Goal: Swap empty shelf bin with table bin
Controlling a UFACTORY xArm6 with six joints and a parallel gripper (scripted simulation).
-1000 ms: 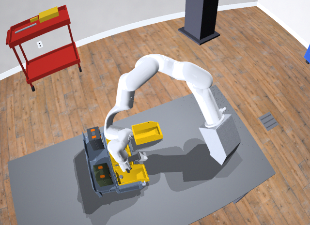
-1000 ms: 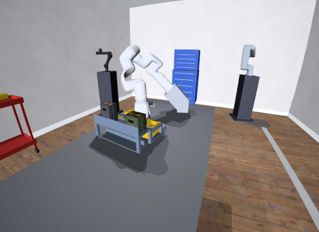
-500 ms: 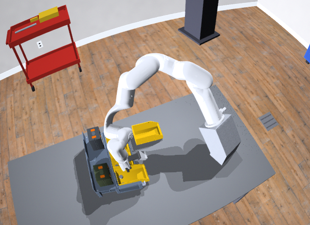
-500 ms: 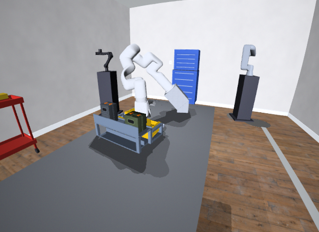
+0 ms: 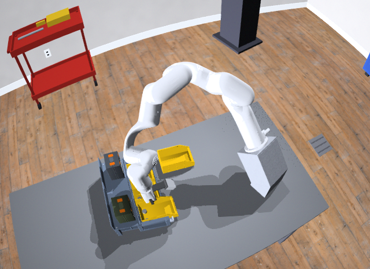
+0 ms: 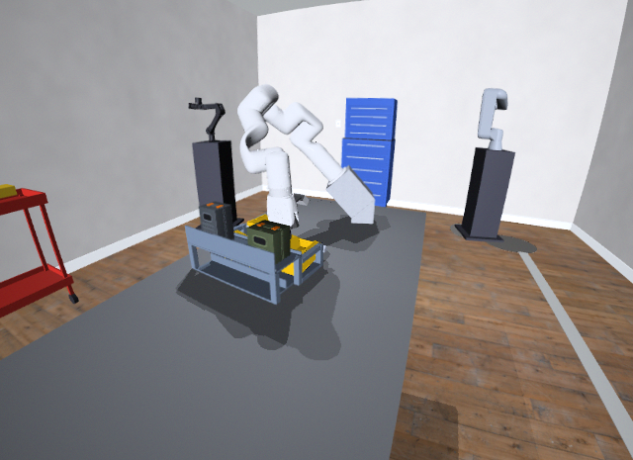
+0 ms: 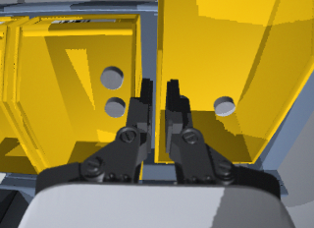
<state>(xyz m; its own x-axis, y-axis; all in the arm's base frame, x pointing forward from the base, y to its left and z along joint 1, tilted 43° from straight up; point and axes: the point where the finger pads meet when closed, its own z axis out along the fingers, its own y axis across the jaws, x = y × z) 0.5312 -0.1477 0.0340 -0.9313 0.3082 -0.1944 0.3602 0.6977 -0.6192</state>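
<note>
Now: the shelf lip 7 cm behind my hand, 4 cm to the right of it and 10 cm below it. Round my hand: olive box (15 cm ahead, 1 cm to the right, 4 cm above); then dark grey box (7 cm ahead, 22 cm to the right, 5 cm above).
</note>
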